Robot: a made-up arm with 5 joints.
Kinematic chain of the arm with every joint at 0, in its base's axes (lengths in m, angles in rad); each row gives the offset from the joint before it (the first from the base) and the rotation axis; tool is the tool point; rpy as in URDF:
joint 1: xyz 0.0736 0 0.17 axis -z
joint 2: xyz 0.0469 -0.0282 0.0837 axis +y
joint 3: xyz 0.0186 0 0.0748 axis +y
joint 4: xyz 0.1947 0 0.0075 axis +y
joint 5: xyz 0.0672 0.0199 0 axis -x
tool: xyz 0 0 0 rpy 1.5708 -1.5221 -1.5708
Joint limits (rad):
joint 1: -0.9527..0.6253
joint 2: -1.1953..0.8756
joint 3: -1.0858..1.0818
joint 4: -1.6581..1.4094
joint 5: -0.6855..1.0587
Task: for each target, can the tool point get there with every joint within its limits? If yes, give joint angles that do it. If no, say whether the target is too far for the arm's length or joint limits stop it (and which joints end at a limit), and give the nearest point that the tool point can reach.
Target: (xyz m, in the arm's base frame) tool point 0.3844 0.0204 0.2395
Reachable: yes | joints -0.0921 0.1236 0.4239 -0.6796 0.7296
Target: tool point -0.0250 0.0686 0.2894
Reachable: no: joint limits stop it (at a limit: joint 1, joint 2, joint 3, joint 4) | nearest point -0.0897 0.1077 0.3931 | short by 0.128 m
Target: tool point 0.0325 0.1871 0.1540
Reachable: no: joint limits stop it (at a limit: joint 1, joint 3, joint 4) | nearest point 0.1621 0.1101 0.1390 | short by 0.151 m
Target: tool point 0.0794 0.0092 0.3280
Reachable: no: joint limits stop it (at a limit: joint 1, joint 2, joint 4) | nearest point 0.1501 0.0932 0.4490 | short by 0.163 m
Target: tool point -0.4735 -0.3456 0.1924
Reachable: no: too far | nearest point -0.1029 -0.1115 0.4111 | short by 0.490 m
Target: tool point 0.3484 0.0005 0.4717
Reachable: yes | joints -0.0319 -0.1512 -0.3740 -0.0604 -0.0715
